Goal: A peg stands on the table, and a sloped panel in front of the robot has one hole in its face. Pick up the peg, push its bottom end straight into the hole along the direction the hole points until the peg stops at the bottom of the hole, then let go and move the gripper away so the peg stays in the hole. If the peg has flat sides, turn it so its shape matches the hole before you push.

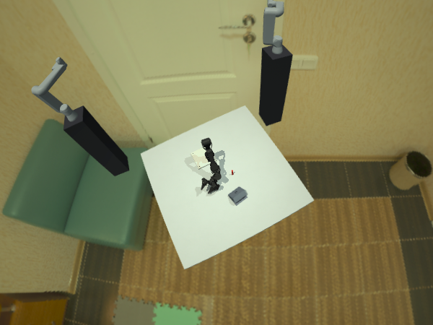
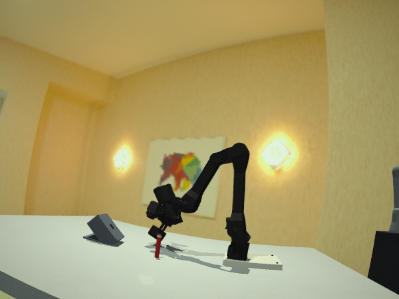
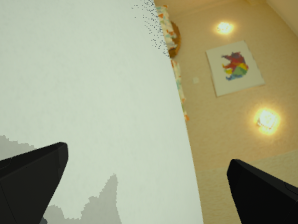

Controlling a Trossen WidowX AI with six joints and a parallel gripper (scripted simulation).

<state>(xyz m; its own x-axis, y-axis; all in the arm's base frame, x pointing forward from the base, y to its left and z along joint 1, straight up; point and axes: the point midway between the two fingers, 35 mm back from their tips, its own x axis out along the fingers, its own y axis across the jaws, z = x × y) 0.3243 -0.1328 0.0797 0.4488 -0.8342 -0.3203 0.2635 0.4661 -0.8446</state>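
Right now the red peg is 10 cm behind my gripper tip, 30 cm to the left of it and 3 cm below it. The rest, counted from my gripper tip: grey sloped panel 12 cm ahead, 26 cm to the left, 5 cm below.
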